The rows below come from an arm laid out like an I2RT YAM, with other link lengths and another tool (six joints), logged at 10 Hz.
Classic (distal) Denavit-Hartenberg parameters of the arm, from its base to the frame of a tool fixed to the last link. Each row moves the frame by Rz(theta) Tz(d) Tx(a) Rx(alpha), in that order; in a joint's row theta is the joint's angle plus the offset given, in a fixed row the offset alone. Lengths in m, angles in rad.
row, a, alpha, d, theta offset
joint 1, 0.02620, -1.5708, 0.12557, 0.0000
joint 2, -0.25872, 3.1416, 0.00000, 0.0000
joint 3, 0.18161, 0.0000, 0.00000, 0.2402
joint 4, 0.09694, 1.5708, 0.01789, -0.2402
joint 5, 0.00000, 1.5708, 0.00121, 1.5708
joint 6, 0.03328, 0.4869, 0.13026, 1.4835
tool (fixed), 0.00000, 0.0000, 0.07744, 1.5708
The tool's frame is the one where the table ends.
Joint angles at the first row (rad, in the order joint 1, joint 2, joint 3, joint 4, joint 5, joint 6):
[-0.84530 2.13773 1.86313 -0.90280 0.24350 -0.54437]
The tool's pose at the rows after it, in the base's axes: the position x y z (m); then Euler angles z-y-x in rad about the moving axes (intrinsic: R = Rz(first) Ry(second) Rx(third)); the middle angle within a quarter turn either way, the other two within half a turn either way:
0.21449 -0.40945 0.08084 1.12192 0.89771 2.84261
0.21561 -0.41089 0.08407 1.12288 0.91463 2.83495
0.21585 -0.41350 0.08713 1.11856 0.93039 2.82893
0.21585 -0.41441 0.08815 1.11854 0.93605 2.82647
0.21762 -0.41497 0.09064 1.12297 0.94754 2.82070
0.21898 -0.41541 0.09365 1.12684 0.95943 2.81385
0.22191 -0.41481 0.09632 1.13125 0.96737 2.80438
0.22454 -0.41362 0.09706 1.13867 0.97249 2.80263
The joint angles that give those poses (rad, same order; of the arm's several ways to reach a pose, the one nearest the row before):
[-0.84053 2.12909 1.85548 -0.89334 0.24381 -0.55030]
[-0.83602 2.12059 1.84437 -0.87794 0.25552 -0.55835]
[-0.83449 2.11849 1.84461 -0.86979 0.26803 -0.56297]
[-0.83443 2.11630 1.84150 -0.86438 0.27152 -0.56679]
[-0.82967 2.10973 1.83354 -0.85333 0.27820 -0.57500]
[-0.82558 2.10057 1.82325 -0.84150 0.28450 -0.58433]
[-0.81899 2.09172 1.81411 -0.83108 0.28685 -0.59203]
[-0.81171 2.08785 1.80700 -0.82401 0.29007 -0.59556]

